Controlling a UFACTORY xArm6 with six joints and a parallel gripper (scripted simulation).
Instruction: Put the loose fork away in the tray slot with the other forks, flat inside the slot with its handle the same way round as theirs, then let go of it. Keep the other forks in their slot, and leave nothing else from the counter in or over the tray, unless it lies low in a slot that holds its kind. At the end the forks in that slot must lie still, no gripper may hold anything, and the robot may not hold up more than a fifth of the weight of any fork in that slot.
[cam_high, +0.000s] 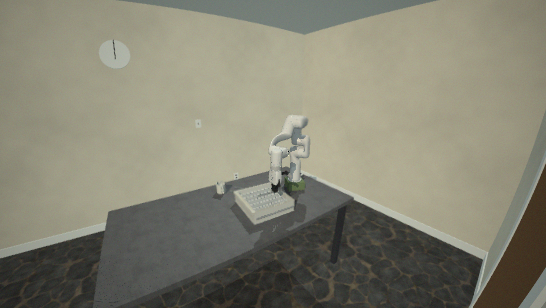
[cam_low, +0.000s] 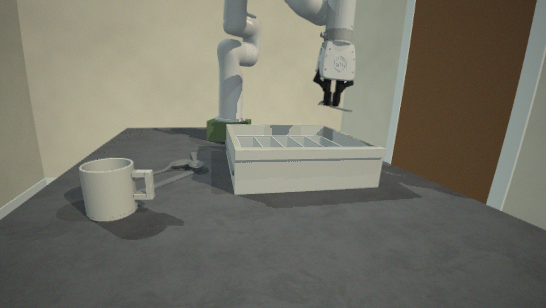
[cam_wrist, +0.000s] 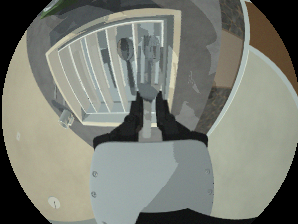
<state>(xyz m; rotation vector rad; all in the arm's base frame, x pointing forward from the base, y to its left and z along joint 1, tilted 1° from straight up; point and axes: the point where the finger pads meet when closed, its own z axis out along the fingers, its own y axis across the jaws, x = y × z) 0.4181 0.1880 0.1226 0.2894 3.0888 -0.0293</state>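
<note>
Now: hand 120 mm to the left of the cutlery tray and 140 mm above it. Also, from my hand: white mug (150 mm ahead, 540 mm to the right, 160 mm below).
</note>
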